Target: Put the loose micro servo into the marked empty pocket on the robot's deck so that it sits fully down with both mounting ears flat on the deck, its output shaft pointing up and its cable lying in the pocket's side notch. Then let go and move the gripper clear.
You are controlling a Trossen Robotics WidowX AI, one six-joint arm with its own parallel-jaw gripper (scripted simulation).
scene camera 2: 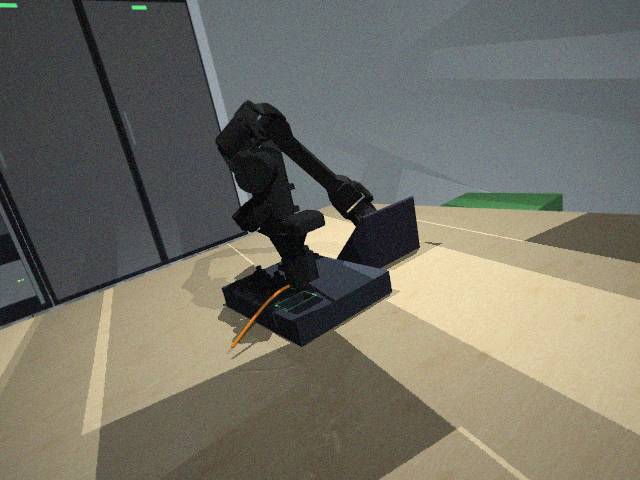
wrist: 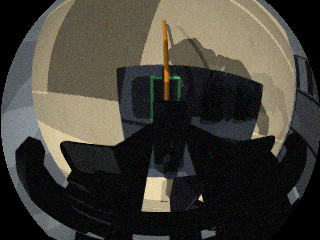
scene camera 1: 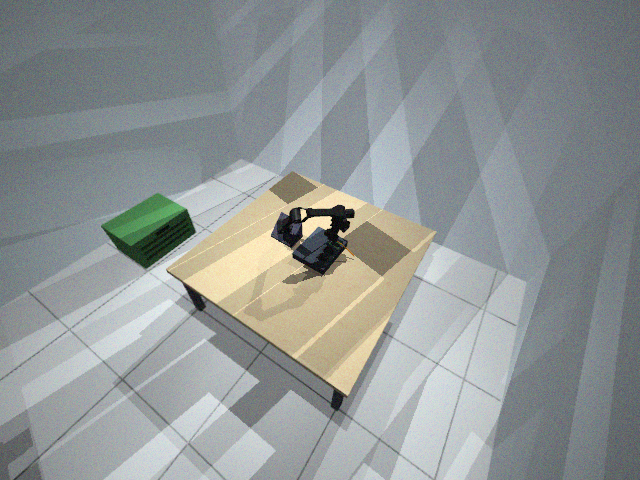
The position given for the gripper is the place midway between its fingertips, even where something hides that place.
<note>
In view: the gripper (scene camera 2: pixel 291 262), a micro servo (scene camera 2: pixel 306 271) and a dark robot deck (scene camera 2: pixel 351 287).
The micro servo also shows in the wrist view (wrist: pixel 170 124). The gripper shows as well in the wrist view (wrist: pixel 169 128). The dark robot deck shows as well in the wrist view (wrist: pixel 225 128) and in scene camera 1 (scene camera 1: pixel 306 253).
</note>
